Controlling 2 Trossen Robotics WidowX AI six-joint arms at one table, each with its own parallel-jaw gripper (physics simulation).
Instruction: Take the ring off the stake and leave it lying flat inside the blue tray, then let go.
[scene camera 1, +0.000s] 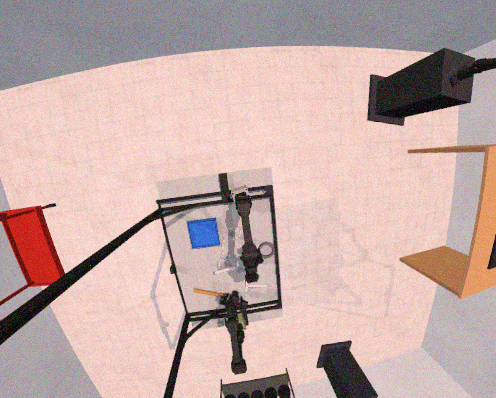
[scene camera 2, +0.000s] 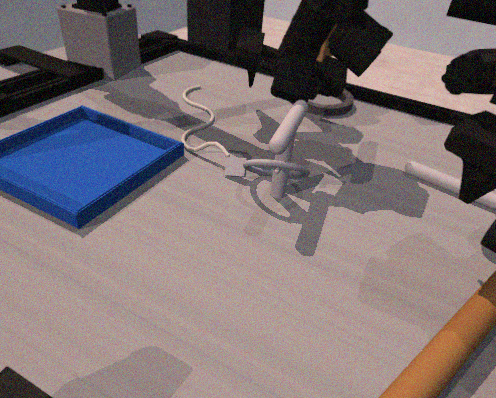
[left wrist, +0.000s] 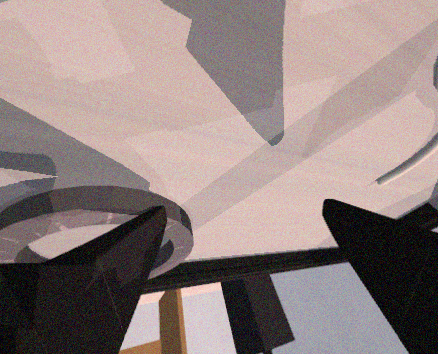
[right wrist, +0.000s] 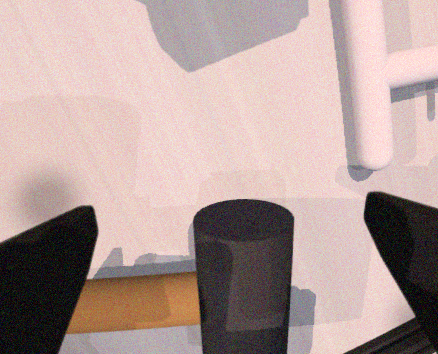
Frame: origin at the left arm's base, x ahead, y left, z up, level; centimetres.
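Where they show: left gripper, fingertip midpoint: (scene camera 1: 255, 244) (left wrist: 242, 209); right gripper, fingertip midpoint: (scene camera 1: 234, 294) (scene camera 2: 485, 182) (right wrist: 232, 212); left arm's base, origin of the base link: (scene camera 1: 241, 198) (scene camera 2: 97, 6); right arm's base, origin of the base link: (scene camera 1: 238, 326).
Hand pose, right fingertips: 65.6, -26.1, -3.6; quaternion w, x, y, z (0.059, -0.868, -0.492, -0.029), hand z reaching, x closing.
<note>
Things, the pixels of their top centre, and the offset from my right fingertips, as dx, dy, dz. "spot": a spot on its surface instead.
- pale ring, surface spot: (scene camera 2: 260, 162) spot: -24.6, -3.3, -2.2
- stake, surface spot: (scene camera 2: 278, 183) spot: -22.2, -2.1, -5.4
- blue tray, middle of its top: (scene camera 2: 79, 148) (scene camera 1: 203, 234) -48.7, -5.4, -5.5
- dark ring, middle of its top: (left wrist: 106, 261) (scene camera 2: 322, 93) (scene camera 1: 266, 250) -22.2, +31.4, -6.1
- orange rod, middle of its top: (scene camera 2: 491, 295) (scene camera 1: 215, 297) -0.4, -14.4, -2.7
- white T-shaped piece, middle of its top: (scene camera 2: 470, 158) (scene camera 1: 257, 284) +2.5, +16.9, -5.7
The pale ring (scene camera 2: 260, 162) hangs around the upright part of the stake (scene camera 2: 278, 183), above the table, with a small grey block at its side. The stake's thick top slants over it. The stake also shows in scene camera 1 (scene camera 1: 226, 270). The blue tray (scene camera 1: 203, 233) (scene camera 2: 80, 160) is empty and stands to the left. My left gripper (scene camera 1: 252, 254) (scene camera 2: 291, 91) (left wrist: 242, 209) is open and empty above the table, behind the stake in scene camera 2, near a dark ring. My right gripper (scene camera 2: 477, 220) (right wrist: 232, 212) is open; a black cylinder shows between its fingers, not gripped.
A dark ring (scene camera 1: 266, 250) (scene camera 2: 345, 106) (left wrist: 90, 197) lies flat behind the stake. A white cord (scene camera 2: 212, 117) (left wrist: 410, 160) lies between tray and dark ring. An orange rod (scene camera 1: 209, 291) (scene camera 2: 440, 350) (right wrist: 135, 305) and a white T-shaped piece (scene camera 1: 257, 286) (scene camera 2: 435, 177) (right wrist: 369, 100) lie near my right gripper.
</note>
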